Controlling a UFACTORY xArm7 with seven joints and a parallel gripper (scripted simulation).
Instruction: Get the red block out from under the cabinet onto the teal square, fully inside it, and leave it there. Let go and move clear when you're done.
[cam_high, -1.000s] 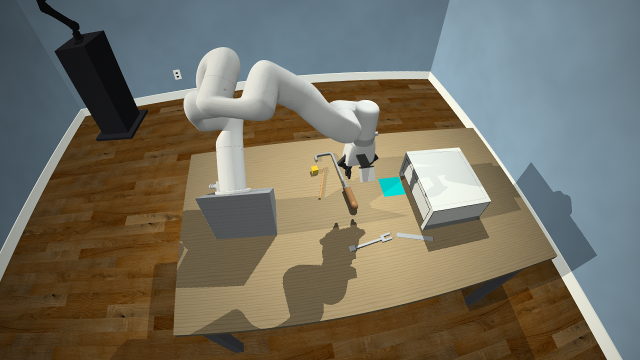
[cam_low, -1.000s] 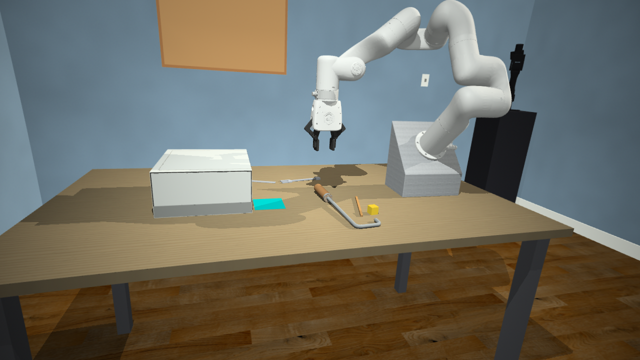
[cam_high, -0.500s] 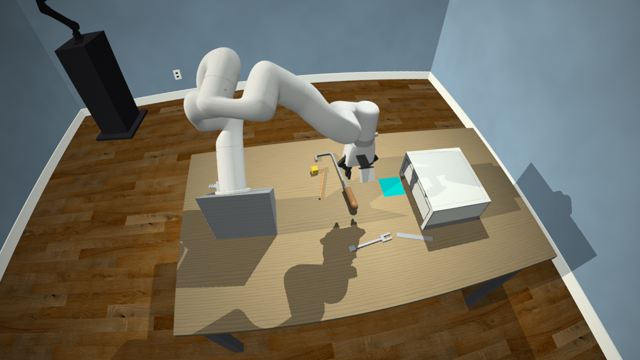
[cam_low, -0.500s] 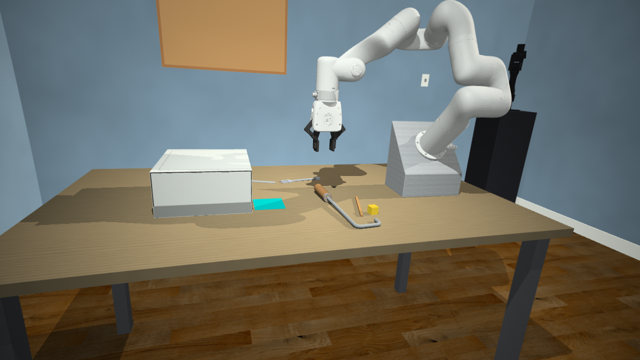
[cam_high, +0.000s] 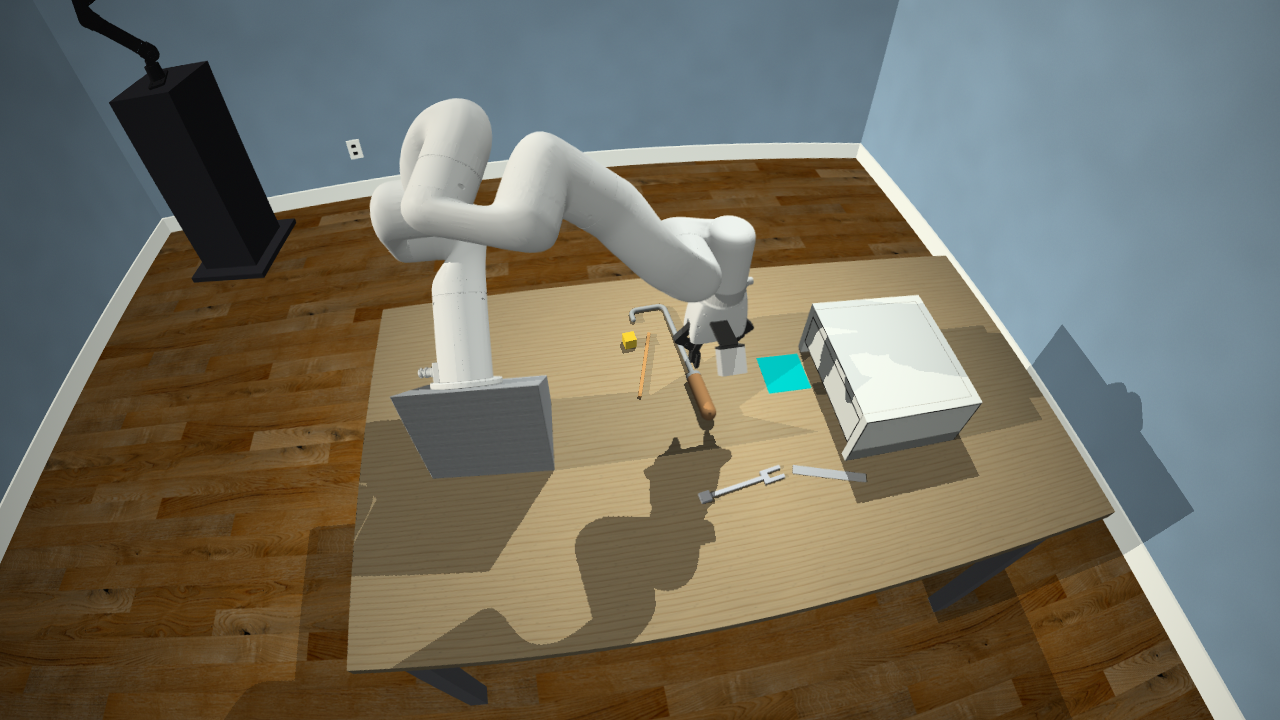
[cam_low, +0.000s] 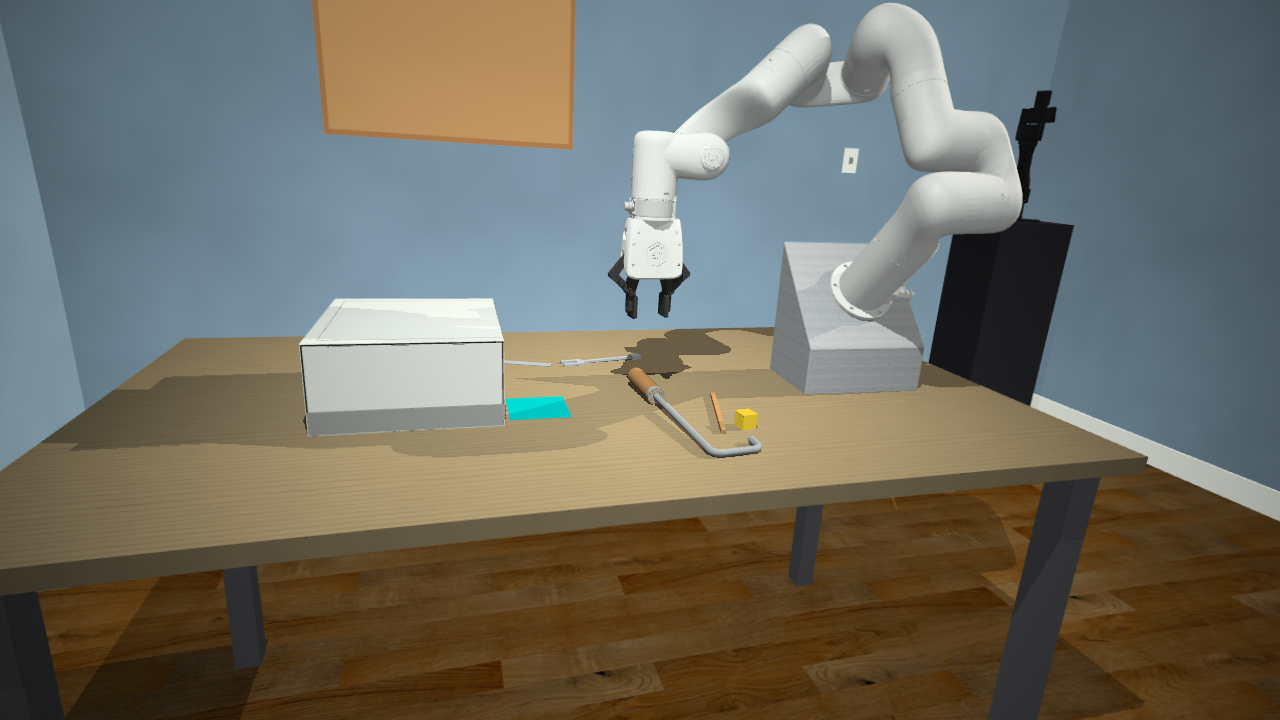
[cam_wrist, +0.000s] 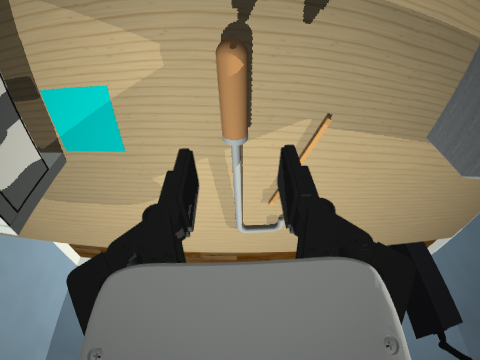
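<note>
My gripper is now 60 mm past the hooked tool with wooden handle, 110 mm to the right of it and 150 mm above it. From my hand the other things lie so: grey forked tool 60 mm ahead, 190 mm to the right, 150 mm below; teal square 190 mm ahead, 80 mm to the left, 160 mm below; thin wooden stick 110 mm behind, 110 mm to the left, 150 mm below.
</note>
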